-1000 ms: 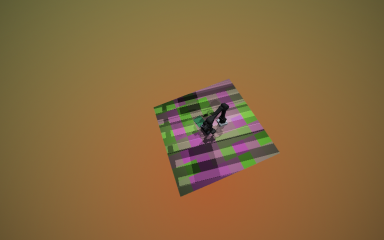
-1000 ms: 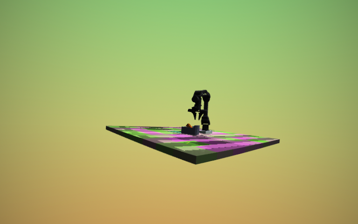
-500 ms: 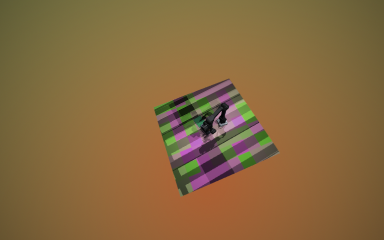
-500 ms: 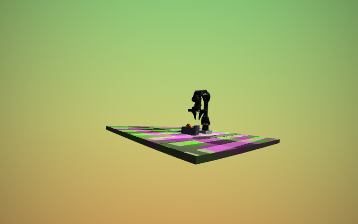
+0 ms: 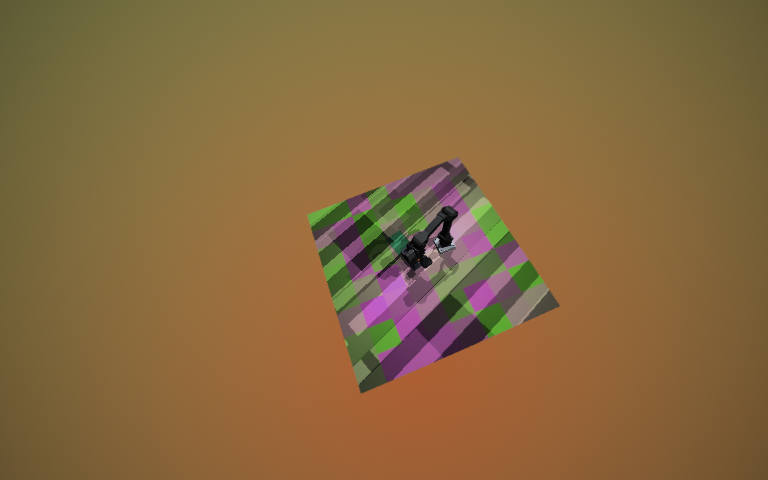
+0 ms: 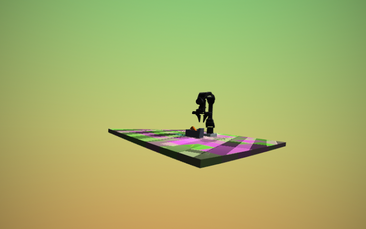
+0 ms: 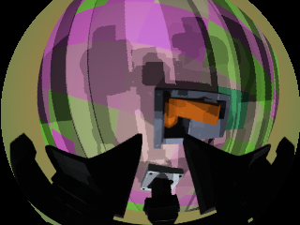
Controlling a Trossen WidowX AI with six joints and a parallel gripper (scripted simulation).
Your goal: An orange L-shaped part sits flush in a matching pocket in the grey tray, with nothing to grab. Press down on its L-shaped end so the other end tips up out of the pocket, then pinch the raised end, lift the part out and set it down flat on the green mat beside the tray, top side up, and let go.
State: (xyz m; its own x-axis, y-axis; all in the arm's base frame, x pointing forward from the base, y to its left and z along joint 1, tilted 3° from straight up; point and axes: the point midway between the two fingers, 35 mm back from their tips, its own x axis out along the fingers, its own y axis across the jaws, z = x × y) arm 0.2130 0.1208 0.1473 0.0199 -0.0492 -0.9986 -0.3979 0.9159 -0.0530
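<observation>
Now: the orange L-shaped part 100 mm below my gripper tip, 40 mm to the right of it and 10 mm ahead of it. From my gripper tip the other things lie so: green mat (200 mm to the right, 160 mm below, 90 mm ahead).
</observation>
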